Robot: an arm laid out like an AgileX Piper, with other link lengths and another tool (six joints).
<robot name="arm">
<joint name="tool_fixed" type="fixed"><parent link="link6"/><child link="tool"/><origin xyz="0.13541 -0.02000 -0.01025" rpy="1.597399 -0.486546 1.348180"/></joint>
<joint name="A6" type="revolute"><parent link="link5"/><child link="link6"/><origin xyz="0.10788 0.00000 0.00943"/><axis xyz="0.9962 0 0.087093"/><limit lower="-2.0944" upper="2.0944"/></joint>
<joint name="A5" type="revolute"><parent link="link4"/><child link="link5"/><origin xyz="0.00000 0.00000 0.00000"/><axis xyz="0 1 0"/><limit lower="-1.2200" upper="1.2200"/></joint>
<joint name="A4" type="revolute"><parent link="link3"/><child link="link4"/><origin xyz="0.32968 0.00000 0.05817"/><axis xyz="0.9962 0 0.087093"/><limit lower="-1.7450" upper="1.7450"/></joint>
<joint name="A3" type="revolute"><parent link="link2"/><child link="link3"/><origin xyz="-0.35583 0.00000 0.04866"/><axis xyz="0 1 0"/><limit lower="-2.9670" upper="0.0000"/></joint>
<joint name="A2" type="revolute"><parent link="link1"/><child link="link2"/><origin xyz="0.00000 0.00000 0.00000"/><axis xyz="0 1 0"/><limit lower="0.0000" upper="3.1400"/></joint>
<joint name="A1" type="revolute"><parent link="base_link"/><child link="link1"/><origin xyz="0.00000 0.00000 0.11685"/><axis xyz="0 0 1"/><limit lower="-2.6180" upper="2.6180"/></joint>
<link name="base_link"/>
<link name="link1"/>
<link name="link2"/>
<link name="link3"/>
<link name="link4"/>
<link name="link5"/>
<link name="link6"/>
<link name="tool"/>
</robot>
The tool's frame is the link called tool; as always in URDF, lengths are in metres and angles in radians.
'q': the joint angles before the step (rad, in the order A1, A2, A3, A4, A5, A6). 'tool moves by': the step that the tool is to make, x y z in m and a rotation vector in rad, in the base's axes. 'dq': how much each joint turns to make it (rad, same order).
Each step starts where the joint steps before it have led.
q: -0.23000 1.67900 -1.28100 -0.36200 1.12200 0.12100
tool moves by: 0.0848 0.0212 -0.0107 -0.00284 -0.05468 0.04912
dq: 0.07707 0.17804 -0.20799 -0.00002 -0.01402 0.03508
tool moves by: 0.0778 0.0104 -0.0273 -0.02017 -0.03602 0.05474
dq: 0.04387 0.19609 -0.21131 -0.01893 -0.02384 0.00279
